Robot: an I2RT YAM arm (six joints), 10 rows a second.
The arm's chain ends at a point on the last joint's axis. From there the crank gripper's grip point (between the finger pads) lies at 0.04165 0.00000 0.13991 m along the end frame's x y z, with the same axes.
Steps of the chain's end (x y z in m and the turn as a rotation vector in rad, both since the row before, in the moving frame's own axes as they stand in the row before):
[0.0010, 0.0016, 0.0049, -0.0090, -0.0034, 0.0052]
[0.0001, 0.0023, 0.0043, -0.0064, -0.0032, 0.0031]
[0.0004, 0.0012, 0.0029, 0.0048, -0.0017, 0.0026]
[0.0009, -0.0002, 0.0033, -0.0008, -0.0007, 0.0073]
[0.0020, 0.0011, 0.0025, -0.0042, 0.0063, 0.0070]
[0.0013, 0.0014, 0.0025, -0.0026, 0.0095, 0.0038]
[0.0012, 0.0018, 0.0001, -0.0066, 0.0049, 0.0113]
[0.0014, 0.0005, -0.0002, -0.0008, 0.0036, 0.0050]
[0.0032, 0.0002, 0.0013, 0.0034, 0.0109, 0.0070]
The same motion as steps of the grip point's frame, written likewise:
[0.0005, 0.0031, 0.0050, -0.0090, -0.0034, 0.0052]
[-0.0003, 0.0033, 0.0044, -0.0064, -0.0032, 0.0031]
[0.0002, 0.0006, 0.0030, 0.0048, -0.0017, 0.0026]
[0.0008, 0.0002, 0.0033, -0.0008, -0.0007, 0.0073]
[0.0029, 0.0020, 0.0022, -0.0042, 0.0063, 0.0070]
[0.0026, 0.0019, 0.0021, -0.0026, 0.0095, 0.0038]
[0.0019, 0.0032, -0.0001, -0.0066, 0.0049, 0.0113]
[0.0019, 0.0008, -0.0004, -0.0008, 0.0036, 0.0050]
[0.0047, 0.0000, 0.0008, 0.0034, 0.0109, 0.0070]

